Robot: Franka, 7 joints.
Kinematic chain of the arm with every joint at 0, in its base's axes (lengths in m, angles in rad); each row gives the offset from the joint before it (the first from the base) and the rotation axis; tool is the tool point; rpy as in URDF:
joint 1: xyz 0 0 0.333 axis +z
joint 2: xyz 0 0 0 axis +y
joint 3: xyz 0 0 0.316 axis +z
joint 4: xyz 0.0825 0 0 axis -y
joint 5: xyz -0.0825 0 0.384 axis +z
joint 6: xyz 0 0 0 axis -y
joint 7: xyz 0.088 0 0 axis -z
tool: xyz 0 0 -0.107 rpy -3.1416 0 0
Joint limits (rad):
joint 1: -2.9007..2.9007
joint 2: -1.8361..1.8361
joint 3: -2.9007..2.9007
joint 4: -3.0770..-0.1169
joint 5: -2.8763..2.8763
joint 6: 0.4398..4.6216
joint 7: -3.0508..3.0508
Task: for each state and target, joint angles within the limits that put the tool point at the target. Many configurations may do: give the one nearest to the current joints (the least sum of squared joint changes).
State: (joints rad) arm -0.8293 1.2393 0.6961 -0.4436 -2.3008 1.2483 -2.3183
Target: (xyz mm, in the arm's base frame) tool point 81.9 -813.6 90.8
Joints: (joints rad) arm -1.5509 1.6179 0.4854 -0.4913 -2.4536 2.0207 -2.3183
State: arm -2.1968 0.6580 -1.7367 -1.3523 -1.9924 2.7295 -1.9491
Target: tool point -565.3 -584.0 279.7
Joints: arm -1.7853 1.3475 -1.1981 -0.9788 -1.9367 2.7279 -1.9491
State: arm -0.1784 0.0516 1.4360 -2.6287 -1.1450 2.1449 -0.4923
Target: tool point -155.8 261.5 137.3
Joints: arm 0.1348 -0.2964 2.1244 -2.8136 -1.1442 2.4408 -0.4923
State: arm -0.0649 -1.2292 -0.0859 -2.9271 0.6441 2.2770 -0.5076
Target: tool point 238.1 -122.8 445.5
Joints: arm -0.2865 -1.1418 -0.2795 -3.0137 0.6304 2.3323 -0.5076
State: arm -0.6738 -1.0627 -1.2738 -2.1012 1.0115 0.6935 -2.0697
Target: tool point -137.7 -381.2 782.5
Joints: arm -0.3847 -0.7358 -1.1657 -1.6452 1.2335 1.0823 -2.0697
